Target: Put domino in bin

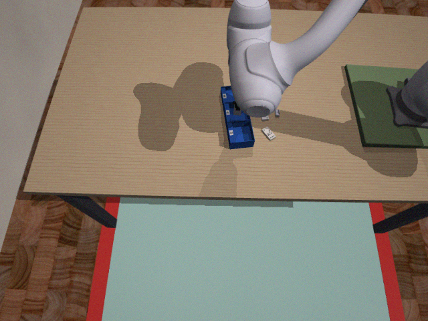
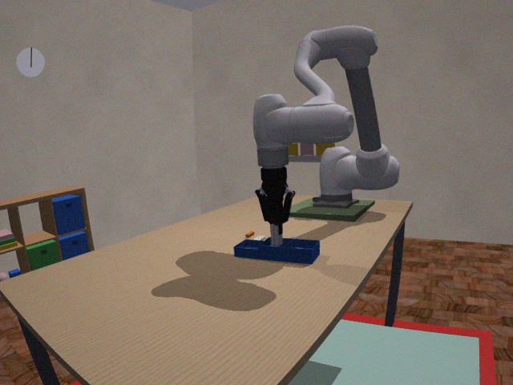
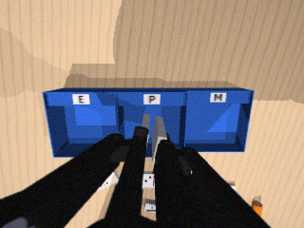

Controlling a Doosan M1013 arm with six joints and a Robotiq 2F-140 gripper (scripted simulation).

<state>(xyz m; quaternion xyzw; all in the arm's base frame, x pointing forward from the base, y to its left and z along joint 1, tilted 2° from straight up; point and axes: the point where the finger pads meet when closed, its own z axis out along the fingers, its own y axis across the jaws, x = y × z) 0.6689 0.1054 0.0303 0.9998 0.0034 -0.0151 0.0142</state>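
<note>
Now: hand 5 cm above the blue three-compartment bin. The rest, counted from my hand: orange piece 21 cm to the right, 13 cm behind, 6 cm below; grey piece 15 cm behind, 6 cm below, 4 cm to the right.
</note>
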